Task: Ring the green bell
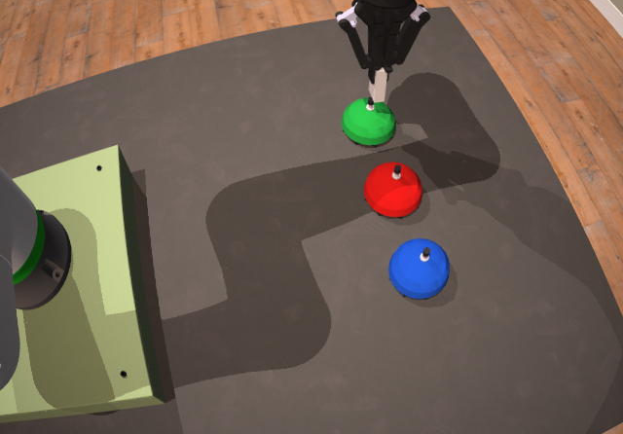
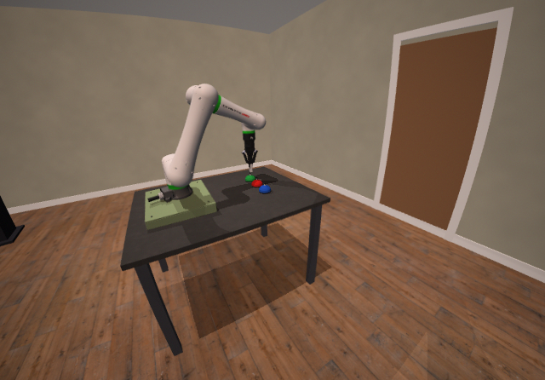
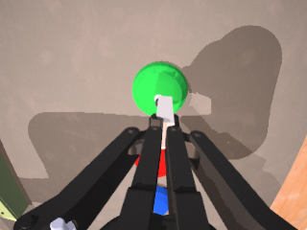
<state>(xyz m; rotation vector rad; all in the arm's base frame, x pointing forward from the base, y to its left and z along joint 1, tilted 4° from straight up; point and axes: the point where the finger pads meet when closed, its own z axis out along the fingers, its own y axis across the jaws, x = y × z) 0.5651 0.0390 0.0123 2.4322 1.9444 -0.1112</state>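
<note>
Now: the green bell 7 cm below my hand and 1 cm behind it. From my hand the other things lie so: red bell 12 cm to the right, 7 cm below, 4 cm behind; blue bell 25 cm to the right, 7 cm below, 6 cm behind.
</note>
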